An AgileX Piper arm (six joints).
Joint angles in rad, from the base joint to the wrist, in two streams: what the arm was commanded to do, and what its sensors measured. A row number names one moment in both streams.
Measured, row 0: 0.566 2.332 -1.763 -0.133 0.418 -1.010
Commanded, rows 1 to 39: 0.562 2.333 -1.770 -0.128 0.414 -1.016; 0.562 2.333 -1.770 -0.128 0.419 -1.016; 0.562 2.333 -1.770 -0.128 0.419 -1.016; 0.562 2.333 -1.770 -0.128 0.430 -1.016; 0.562 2.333 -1.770 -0.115 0.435 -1.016; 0.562 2.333 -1.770 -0.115 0.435 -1.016; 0.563 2.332 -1.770 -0.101 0.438 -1.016; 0.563 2.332 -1.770 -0.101 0.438 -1.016; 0.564 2.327 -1.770 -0.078 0.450 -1.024; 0.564 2.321 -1.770 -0.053 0.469 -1.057; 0.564 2.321 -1.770 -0.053 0.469 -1.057; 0.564 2.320 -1.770 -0.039 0.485 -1.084; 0.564 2.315 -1.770 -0.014 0.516 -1.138; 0.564 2.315 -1.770 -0.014 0.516 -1.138; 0.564 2.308 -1.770 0.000 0.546 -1.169; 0.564 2.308 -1.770 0.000 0.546 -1.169; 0.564 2.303 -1.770 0.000 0.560 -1.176; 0.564 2.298 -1.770 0.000 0.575 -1.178; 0.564 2.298 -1.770 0.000 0.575 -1.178; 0.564 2.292 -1.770 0.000 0.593 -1.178; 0.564 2.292 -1.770 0.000 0.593 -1.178; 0.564 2.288 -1.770 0.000 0.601 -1.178; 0.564 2.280 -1.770 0.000 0.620 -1.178; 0.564 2.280 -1.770 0.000 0.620 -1.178; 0.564 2.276 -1.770 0.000 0.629 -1.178; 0.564 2.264 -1.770 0.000 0.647 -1.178; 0.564 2.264 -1.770 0.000 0.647 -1.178; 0.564 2.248 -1.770 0.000 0.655 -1.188; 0.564 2.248 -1.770 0.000 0.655 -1.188; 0.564 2.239 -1.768 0.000 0.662 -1.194; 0.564 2.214 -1.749 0.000 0.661 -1.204; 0.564 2.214 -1.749 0.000 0.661 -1.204; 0.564 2.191 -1.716 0.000 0.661 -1.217; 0.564 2.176 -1.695 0.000 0.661 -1.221; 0.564 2.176 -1.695 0.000 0.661 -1.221; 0.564 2.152 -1.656 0.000 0.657 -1.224; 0.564 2.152 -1.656 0.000 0.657 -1.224; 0.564 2.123 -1.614 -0.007 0.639 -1.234; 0.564 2.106 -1.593 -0.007 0.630 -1.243
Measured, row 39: 0.573 2.159 -1.644 0.006 0.618 -1.251
